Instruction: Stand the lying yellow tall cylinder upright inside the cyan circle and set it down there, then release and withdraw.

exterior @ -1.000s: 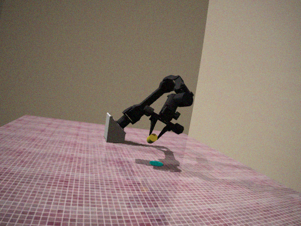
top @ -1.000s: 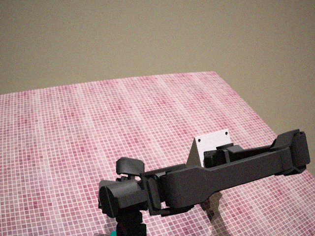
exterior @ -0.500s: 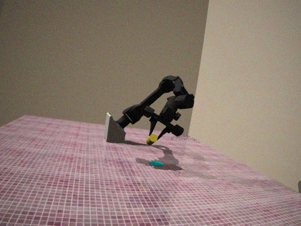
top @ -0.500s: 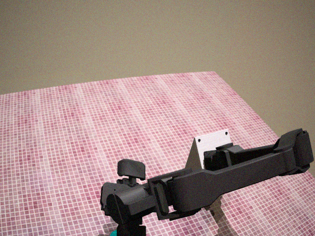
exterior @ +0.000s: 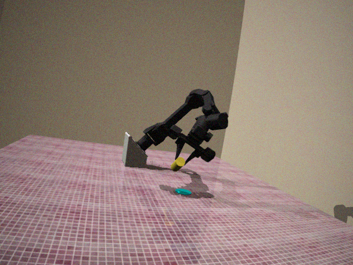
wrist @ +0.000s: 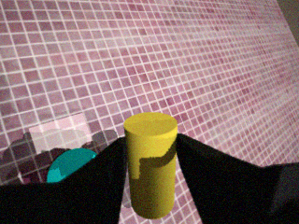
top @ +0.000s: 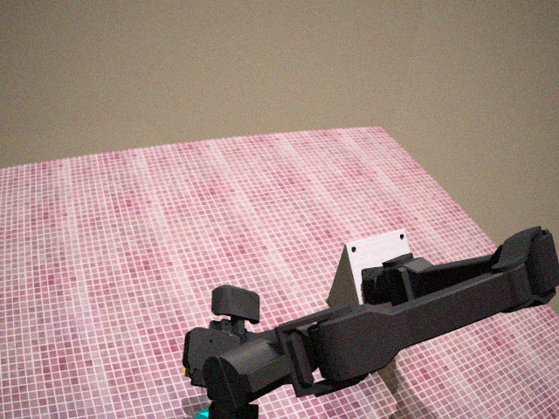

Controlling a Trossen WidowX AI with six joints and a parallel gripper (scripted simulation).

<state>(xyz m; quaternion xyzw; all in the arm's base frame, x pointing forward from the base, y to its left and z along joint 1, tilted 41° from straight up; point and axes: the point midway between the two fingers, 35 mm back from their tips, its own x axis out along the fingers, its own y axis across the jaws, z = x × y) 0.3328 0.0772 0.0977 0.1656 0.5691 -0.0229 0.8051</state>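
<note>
Now: gripper tip 11 cm above the cyan circle, 4 cm to the right of it and 2 cm past it. The rest, counted from my gripper tip: yellow cylinder 2 cm behind, 1 cm below.
</note>
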